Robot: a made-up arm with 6 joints. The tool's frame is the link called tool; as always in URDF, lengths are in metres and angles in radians. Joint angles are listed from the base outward.
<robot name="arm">
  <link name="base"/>
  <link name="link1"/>
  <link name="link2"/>
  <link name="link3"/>
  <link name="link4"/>
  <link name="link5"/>
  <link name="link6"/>
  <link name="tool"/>
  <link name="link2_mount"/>
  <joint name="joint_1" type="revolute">
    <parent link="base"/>
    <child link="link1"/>
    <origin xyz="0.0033 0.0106 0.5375"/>
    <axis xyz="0 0 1"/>
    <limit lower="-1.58" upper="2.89"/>
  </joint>
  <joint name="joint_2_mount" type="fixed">
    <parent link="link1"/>
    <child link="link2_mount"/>
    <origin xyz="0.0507 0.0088 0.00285"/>
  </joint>
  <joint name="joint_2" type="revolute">
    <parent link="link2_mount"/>
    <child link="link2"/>
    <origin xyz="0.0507 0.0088 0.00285"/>
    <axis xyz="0 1 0"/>
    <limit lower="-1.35" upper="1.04"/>
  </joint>
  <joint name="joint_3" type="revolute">
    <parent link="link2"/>
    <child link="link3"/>
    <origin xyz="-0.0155 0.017 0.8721"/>
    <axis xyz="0 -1 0"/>
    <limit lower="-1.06" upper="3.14"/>
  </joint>
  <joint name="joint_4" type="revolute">
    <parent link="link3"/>
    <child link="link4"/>
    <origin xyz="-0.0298 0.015 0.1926"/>
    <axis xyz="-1 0 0"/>
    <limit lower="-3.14" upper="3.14"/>
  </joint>
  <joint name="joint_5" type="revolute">
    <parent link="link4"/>
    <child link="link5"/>
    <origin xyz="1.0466 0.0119 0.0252"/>
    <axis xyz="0 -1 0"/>
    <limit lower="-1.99" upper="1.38"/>
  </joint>
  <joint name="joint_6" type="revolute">
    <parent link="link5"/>
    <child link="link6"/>
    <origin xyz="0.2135 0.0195 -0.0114"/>
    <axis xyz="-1 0 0"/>
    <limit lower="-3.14" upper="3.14"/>
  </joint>
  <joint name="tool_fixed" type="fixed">
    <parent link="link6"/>
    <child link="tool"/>
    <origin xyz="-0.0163 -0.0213 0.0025" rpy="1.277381 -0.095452 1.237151"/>
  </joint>
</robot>
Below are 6 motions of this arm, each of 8 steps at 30 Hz.
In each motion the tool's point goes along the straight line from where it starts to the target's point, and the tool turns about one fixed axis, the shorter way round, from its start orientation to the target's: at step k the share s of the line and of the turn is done. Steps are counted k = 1, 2, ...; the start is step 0. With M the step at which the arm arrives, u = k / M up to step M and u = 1 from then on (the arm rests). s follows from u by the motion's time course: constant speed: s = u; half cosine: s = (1 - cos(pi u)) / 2; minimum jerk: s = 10 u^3 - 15 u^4 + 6 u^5.
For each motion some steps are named. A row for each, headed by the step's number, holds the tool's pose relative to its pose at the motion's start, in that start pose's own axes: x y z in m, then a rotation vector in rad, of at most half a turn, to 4 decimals.
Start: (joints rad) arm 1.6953 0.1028 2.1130 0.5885 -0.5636 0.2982
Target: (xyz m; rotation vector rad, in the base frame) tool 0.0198 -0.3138 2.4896 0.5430 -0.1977 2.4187
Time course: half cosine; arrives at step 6
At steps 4, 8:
4: 0.0786 -0.0502 0.0017 0.0531 0.0555 0.0237
8: 0.1048 -0.0669 0.0023 0.0708 0.0741 0.0316

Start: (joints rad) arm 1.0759 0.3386 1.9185 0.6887 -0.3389 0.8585
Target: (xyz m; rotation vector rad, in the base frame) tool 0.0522 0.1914 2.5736 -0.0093 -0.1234 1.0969
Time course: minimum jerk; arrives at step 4
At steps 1, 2, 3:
1: -0.0030 0.0002 0.0002 0.0009 0.0009 -0.0048
2: -0.0146 0.0010 0.0012 0.0043 0.0044 -0.0231
3: -0.0262 0.0019 0.0021 0.0077 0.0079 -0.0414

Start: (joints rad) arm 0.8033 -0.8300 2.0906 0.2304 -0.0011 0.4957
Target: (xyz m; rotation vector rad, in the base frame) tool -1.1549 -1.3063 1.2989 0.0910 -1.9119 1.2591
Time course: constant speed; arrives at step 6
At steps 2, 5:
2: -0.0156 -0.0612 -0.0167 0.0322 0.0013 -0.0229
5: -0.0389 -0.1529 -0.0419 0.0804 0.0032 -0.0573

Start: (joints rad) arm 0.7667 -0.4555 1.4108 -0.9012 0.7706 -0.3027
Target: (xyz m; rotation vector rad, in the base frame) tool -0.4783 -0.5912 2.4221 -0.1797 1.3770 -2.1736
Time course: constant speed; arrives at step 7
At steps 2, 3, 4, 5, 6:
2: -0.0492 -0.0028 0.0052 0.0007 -0.0065 -0.0418
3: -0.0737 -0.0042 0.0078 0.0010 -0.0097 -0.0627
4: -0.0983 -0.0056 0.0104 0.0014 -0.0130 -0.0836
5: -0.1229 -0.0070 0.0130 0.0017 -0.0162 -0.1046
6: -0.1475 -0.0084 0.0156 0.0021 -0.0195 -0.1255

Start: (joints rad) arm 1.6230 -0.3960 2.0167 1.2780 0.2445 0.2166
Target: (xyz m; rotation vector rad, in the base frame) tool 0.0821 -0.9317 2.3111 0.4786 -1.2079 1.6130
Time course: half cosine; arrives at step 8
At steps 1, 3, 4, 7, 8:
1: 0.0140 -0.0045 -0.0113 0.0090 0.0049 0.0077
3: 0.1132 -0.0369 -0.0915 0.0733 0.0394 0.0628
4: 0.1834 -0.0597 -0.1483 0.1188 0.0639 0.1017
7: 0.3528 -0.1149 -0.2853 0.2285 0.1229 0.1956
8: 0.3667 -0.1194 -0.2966 0.2376 0.1278 0.2033

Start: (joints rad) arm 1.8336 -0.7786 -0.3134 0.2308 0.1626 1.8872
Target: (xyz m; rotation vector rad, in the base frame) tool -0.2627 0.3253 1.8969 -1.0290 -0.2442 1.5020
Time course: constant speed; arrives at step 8
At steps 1, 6, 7, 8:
1: -0.0096 0.0084 -0.0035 -0.0157 -0.0088 -0.0002
6: -0.0578 0.0503 -0.0208 -0.0940 -0.0530 -0.0015
7: -0.0674 0.0587 -0.0242 -0.1096 -0.0618 -0.0017
8: -0.0770 0.0671 -0.0277 -0.1253 -0.0707 -0.0019

